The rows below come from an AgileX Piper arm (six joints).
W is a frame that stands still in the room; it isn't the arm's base.
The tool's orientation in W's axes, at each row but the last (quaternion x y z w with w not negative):
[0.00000 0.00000 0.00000 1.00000]
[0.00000 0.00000 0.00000 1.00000]
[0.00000 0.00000 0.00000 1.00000]
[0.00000 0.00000 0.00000 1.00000]
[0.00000 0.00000 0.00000 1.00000]
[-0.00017 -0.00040 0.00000 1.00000]
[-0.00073 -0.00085 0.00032 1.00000]
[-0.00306 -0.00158 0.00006 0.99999]
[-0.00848 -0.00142 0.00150 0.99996]
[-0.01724 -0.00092 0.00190 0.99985]
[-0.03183 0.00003 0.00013 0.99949]
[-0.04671 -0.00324 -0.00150 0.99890]
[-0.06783 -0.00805 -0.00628 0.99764]
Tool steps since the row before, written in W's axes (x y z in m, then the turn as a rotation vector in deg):
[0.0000 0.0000 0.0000 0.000 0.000 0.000]
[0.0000 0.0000 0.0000 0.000 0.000 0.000]
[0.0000 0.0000 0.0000 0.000 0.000 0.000]
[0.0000 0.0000 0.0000 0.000 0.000 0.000]
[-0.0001 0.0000 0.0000 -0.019 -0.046 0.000]
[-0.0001 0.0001 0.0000 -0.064 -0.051 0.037]
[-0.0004 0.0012 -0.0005 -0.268 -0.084 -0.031]
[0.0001 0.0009 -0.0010 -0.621 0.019 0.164]
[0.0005 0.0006 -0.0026 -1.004 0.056 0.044]
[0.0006 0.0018 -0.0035 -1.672 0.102 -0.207]
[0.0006 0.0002 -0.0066 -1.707 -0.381 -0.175]
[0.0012 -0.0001 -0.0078 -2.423 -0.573 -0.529]
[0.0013 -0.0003 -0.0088 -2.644 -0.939 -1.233]
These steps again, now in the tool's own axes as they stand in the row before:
[0.0000 0.0000 0.0000 0.000 0.000 0.000]
[0.0000 0.0000 0.0000 0.000 0.000 0.000]
[0.0000 0.0000 0.0000 0.000 0.000 0.000]
[0.0000 0.0000 0.0000 0.000 0.000 0.000]
[-0.0001 0.0000 0.0000 -0.019 -0.046 0.000]
[-0.0001 0.0001 0.0000 -0.064 -0.051 0.037]
[-0.0004 0.0012 -0.0005 -0.268 -0.084 -0.031]
[0.0001 0.0009 -0.0010 -0.620 0.018 0.166]
[0.0005 0.0006 -0.0026 -1.004 0.058 0.048]
[0.0006 0.0019 -0.0034 -1.672 0.115 -0.200]
[0.0006 0.0006 -0.0066 -1.707 -0.369 -0.199]
[0.0011 0.0006 -0.0078 -2.425 -0.529 -0.565]
[0.0012 0.0009 -0.0088 -2.654 -0.800 -1.308]

